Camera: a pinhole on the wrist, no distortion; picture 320 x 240 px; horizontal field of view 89.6 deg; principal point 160.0 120.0 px. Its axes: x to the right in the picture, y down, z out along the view. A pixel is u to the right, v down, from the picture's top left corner.
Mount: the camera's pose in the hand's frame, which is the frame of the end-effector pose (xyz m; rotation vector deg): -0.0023 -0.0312 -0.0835 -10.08 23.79 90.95
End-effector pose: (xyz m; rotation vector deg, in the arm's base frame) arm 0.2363 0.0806 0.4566 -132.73 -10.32 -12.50
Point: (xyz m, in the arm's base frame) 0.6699 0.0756 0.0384
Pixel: 221 43
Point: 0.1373 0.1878 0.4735
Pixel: outside the picture
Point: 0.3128 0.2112 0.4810
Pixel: 25 52
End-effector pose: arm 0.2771 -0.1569 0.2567 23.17 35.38 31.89
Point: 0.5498 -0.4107 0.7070
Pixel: 86 194
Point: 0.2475 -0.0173 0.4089
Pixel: 273 135
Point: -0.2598 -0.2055 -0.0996
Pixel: behind the camera
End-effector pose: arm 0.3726 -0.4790 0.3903 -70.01 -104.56 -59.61
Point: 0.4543 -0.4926 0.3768
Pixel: 284 204
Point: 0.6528 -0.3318 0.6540
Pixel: outside the picture
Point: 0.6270 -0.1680 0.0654
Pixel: 190 219
